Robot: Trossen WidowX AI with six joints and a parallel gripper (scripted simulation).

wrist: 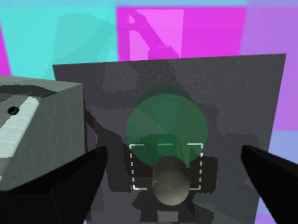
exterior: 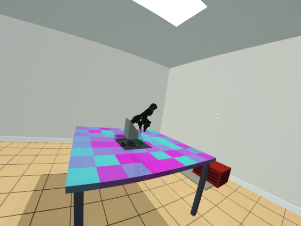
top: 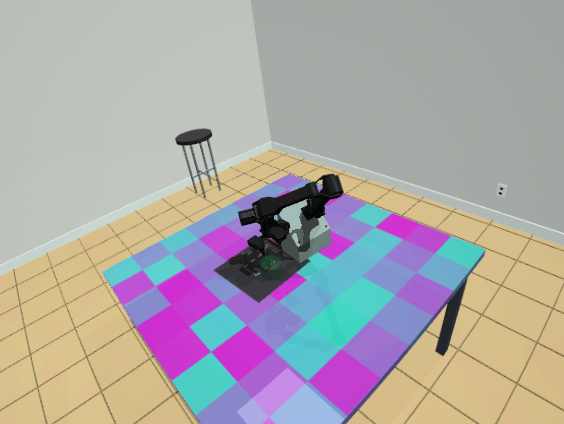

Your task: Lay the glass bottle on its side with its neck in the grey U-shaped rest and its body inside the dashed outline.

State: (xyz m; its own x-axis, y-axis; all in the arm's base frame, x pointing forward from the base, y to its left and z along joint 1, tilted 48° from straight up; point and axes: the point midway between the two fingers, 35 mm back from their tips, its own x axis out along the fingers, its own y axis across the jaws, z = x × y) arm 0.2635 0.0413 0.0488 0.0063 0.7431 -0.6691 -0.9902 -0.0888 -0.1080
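Right now my gripper tip is 5 cm above the green glass bottle and 3 cm to the left of it. From my gripper tip the other things lie so: dark mat: 14 cm below, 10 cm to the right, 1 cm ahead.
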